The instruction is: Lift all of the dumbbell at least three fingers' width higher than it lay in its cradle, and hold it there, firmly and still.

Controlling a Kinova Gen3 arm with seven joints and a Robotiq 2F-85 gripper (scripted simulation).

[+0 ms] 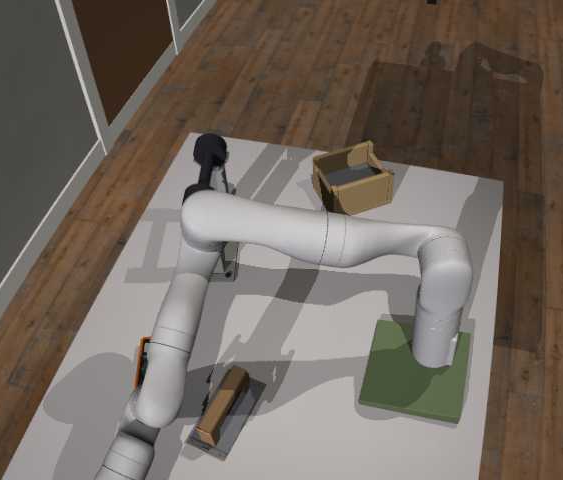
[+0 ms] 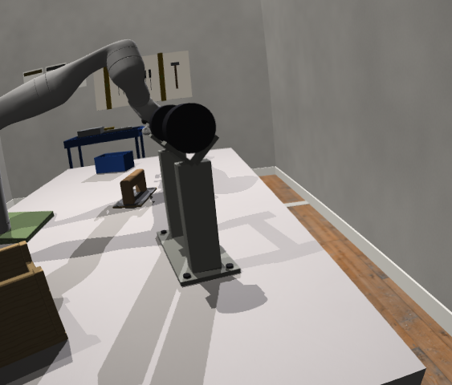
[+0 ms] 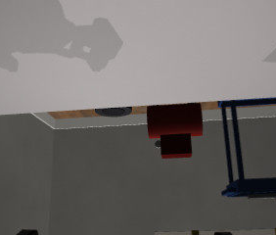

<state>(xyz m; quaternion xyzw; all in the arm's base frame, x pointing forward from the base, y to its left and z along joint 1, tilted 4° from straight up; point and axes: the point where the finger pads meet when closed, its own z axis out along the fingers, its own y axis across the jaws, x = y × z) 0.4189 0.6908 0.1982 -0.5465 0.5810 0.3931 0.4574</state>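
The black dumbbell lies 85 cm to the right of my hand, 13 cm ahead of it and 4 cm above it. Round my hand: grey cradle stand (85 cm to the right, 13 cm ahead, 10 cm below); then wooden crate (110 cm to the right, 15 cm below, 15 cm behind).
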